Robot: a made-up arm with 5 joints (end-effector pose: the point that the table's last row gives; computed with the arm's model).
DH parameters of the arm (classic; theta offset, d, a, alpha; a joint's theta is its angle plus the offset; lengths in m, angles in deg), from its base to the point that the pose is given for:
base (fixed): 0 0 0 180
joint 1: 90 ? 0.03 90
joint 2: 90 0.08 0.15 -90
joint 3: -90 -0.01 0.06 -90
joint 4: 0 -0.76 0.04 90
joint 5: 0 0.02 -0.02 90
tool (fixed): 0 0.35 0 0
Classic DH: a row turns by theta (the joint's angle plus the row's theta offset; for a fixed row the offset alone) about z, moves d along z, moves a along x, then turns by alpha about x.
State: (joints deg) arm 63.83 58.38 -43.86 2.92 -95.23
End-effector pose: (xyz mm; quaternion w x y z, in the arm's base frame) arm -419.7 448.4 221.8 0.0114 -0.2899 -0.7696 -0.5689
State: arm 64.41 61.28 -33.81 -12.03 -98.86
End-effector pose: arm -493.6 319.7 190.8 0.0594 -0.2285 -0.8355 -0.4962
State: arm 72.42 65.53 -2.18 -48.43 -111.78
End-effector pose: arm -529.7 -81.5 102.8 0.0638 -0.0110 -0.9475 -0.3132
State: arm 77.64 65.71 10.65 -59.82 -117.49
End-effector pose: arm -487.7 -209.5 74.0 0.0266 0.0711 -0.9596 -0.2710
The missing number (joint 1, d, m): -0.1
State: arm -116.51 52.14 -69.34 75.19 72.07
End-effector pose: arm 761.2 -389.9 15.5 0.3882 0.3655 0.7914 0.2990
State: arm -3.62 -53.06 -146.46 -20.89 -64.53
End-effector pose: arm -178.6 -907.4 -433.8 0.3052 -0.0359 0.7860 -0.5364
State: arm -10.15 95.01 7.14 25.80 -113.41
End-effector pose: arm 69.0 -505.0 185.4 0.5934 0.3384 -0.4169 -0.5997
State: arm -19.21 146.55 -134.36 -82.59 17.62
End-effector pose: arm -821.1 90.2 898.2 0.8110 0.2466 -0.3002 -0.4375
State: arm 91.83 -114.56 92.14 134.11 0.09
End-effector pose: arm -280.4 -1178.7 239.7 0.7043 0.6847 -0.1520 0.1094
